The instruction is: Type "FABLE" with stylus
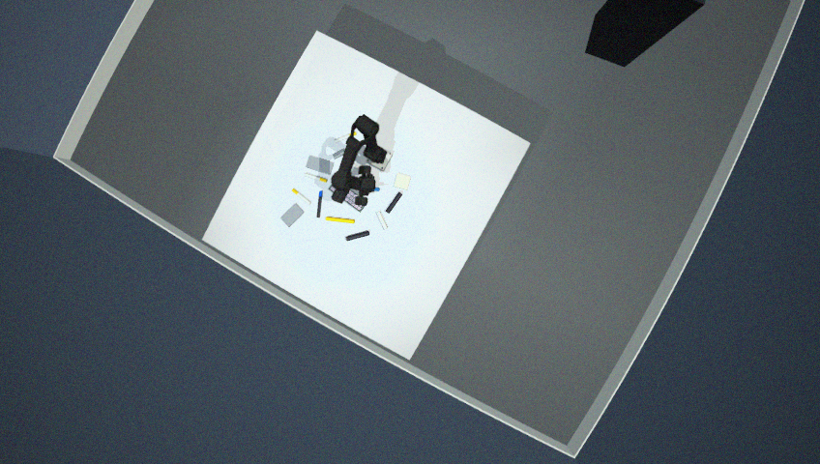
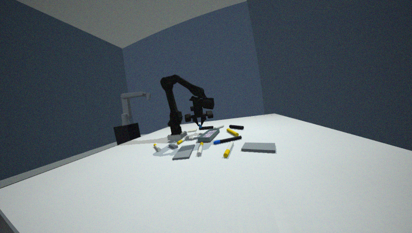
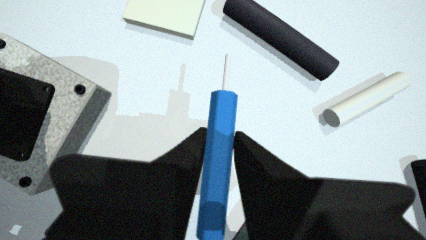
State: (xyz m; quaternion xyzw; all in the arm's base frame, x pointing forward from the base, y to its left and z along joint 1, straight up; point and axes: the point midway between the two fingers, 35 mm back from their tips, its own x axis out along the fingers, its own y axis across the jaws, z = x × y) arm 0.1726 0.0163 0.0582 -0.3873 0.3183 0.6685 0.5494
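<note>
The stylus is 1 cm to the left of my gripper tip. From my gripper tip the other things lie so: cream block 12 cm to the left, 8 cm behind, 5 cm below; then white cylinder 14 cm ahead, 8 cm to the left, 4 cm below.
</note>
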